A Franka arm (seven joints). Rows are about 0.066 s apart.
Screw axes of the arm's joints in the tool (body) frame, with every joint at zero. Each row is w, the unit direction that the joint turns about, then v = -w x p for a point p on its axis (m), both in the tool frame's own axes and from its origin. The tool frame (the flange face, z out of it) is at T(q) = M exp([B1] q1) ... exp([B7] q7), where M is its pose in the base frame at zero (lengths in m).
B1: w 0 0 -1 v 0 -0.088 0
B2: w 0 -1 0 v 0.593 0 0.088
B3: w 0 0 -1 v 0 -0.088 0
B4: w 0 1 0 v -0.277 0 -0.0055
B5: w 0 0 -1 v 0 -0.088 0
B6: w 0 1 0 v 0.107 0 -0.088
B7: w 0 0 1 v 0 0 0
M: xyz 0.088 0 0.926 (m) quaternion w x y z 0 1 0 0
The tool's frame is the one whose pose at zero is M.
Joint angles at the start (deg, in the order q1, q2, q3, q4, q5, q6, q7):
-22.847 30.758 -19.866 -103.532 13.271 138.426 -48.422
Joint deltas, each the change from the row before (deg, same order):
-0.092 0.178 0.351 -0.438 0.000 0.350 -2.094
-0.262 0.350 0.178 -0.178 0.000 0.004 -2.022
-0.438 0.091 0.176 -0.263 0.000 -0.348 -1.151
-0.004 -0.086 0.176 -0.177 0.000 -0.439 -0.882
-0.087 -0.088 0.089 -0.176 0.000 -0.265 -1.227
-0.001 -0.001 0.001 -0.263 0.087 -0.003 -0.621
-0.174 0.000 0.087 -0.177 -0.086 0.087 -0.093
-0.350 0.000 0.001 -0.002 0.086 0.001 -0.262
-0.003 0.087 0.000 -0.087 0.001 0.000 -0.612
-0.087 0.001 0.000 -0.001 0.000 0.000 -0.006
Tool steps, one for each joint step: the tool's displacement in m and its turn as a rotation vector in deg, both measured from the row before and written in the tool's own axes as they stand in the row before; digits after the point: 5 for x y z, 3 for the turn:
-0.00066 -0.00312 0.00498 0.259 -0.181 -2.227
-0.00241 -0.00025 0.00533 0.341 -0.414 -1.895
-0.00420 0.00069 0.00368 0.564 -0.460 -0.821
-0.00001 -0.00245 0.00124 0.523 -0.254 -0.991
-0.00109 -0.00087 0.00083 0.337 -0.175 -1.183
-0.00129 -0.00094 0.00182 0.223 -0.132 -0.516
-0.00160 0.00020 0.00126 0.058 -0.103 -0.027
-0.00297 0.00262 0.00006 0.021 0.029 0.151
-0.00059 -0.00041 0.00154 0.109 -0.132 -0.597
-0.00075 0.00064 0.00003 -0.001 -0.006 0.081

